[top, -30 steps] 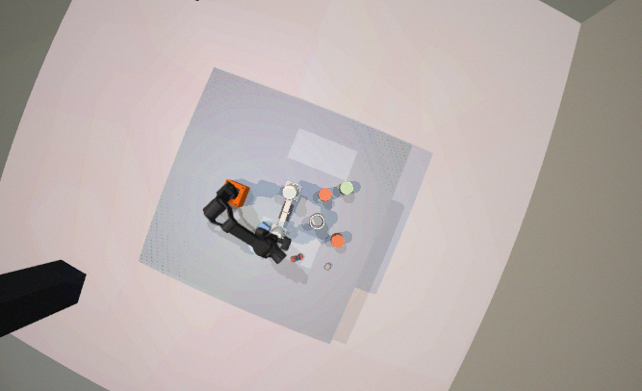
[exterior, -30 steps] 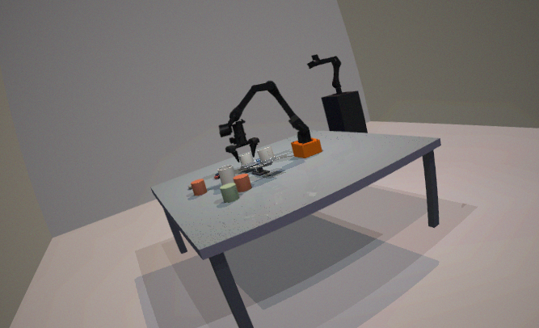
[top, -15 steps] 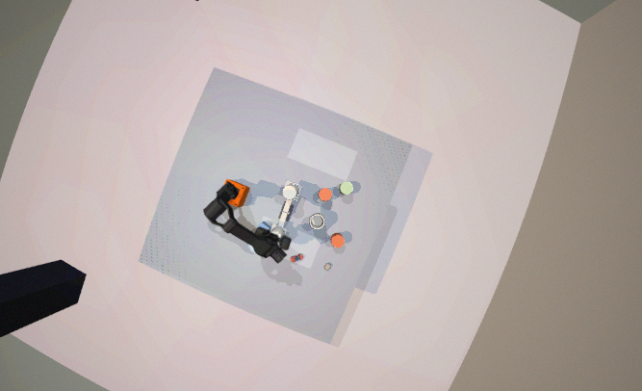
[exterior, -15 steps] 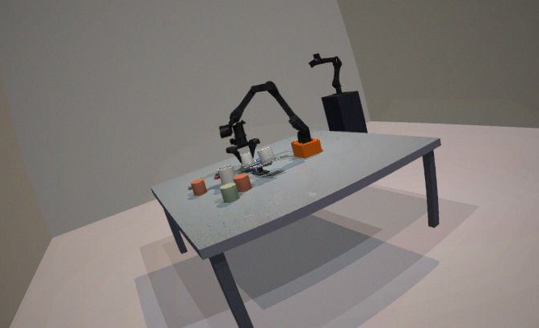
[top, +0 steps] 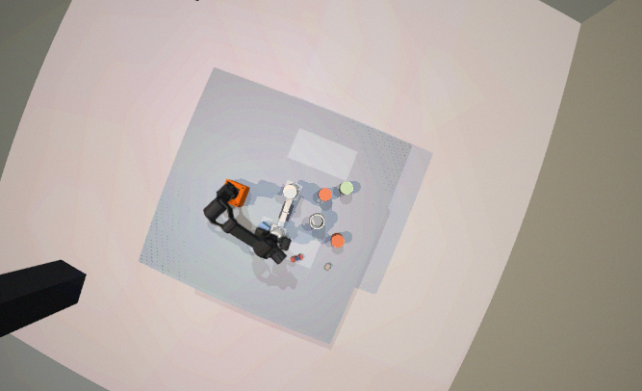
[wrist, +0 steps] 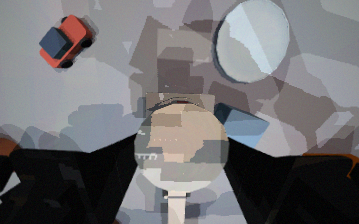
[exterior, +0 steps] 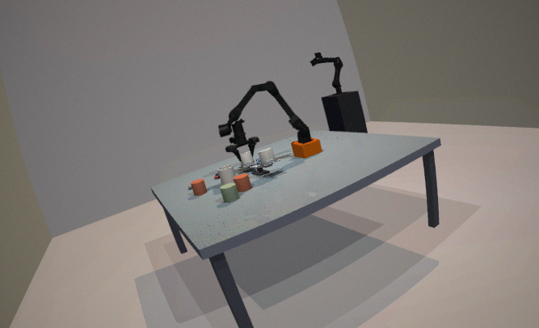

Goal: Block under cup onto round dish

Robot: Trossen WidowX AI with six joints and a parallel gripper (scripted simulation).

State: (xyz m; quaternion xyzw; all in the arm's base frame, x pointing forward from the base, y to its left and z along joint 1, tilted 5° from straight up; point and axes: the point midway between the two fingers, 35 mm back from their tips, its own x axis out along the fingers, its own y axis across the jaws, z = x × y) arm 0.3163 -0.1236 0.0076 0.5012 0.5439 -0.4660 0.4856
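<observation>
The blue block lies 9 cm behind my gripper tip and 4 cm below it. Also, from my gripper tip: balance beam (1 cm behind, 14 cm to the left, 3 cm below); green block (2 cm below); cup (2 cm to the right).
</observation>
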